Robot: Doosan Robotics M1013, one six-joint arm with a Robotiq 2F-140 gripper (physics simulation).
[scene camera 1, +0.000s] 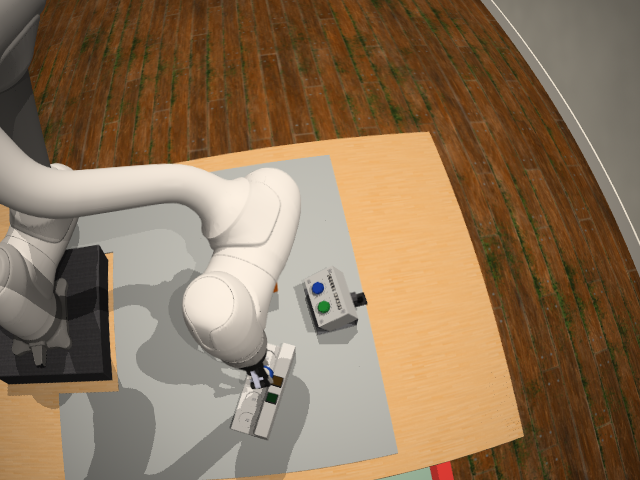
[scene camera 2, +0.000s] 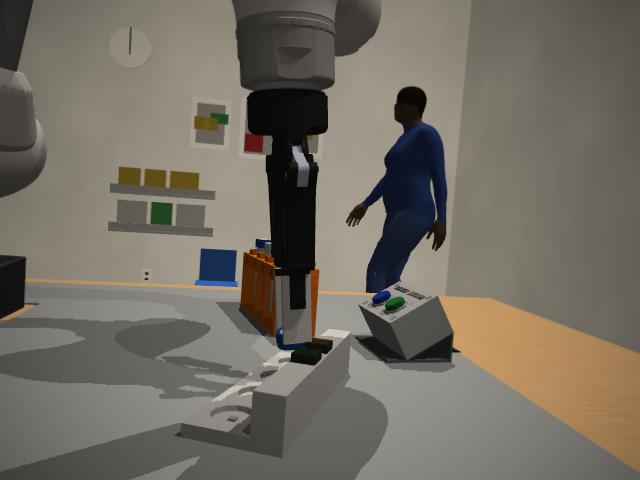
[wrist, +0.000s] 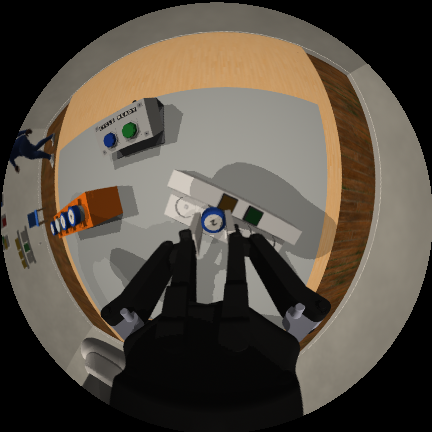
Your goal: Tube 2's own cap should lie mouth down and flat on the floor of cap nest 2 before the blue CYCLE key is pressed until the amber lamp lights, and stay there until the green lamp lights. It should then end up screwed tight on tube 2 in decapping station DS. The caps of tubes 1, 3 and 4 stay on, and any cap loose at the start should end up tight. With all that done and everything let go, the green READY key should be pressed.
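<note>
My gripper points down, shut on the blue-rimmed cap marked 2. The cap's white numbered top faces the wrist camera. It is held low over the white nest block, at about its second nest, seemingly a little above the surface; the fingers hide the exact gap. The amber lamp and green lamp look dark. The blue CYCLE key and green READY key are untouched.
The orange tube rack holds several tubes with blue-rimmed caps and is mostly hidden by the arm in scene camera 1. The grey key box stands beyond the nest block. A person stands behind the table.
</note>
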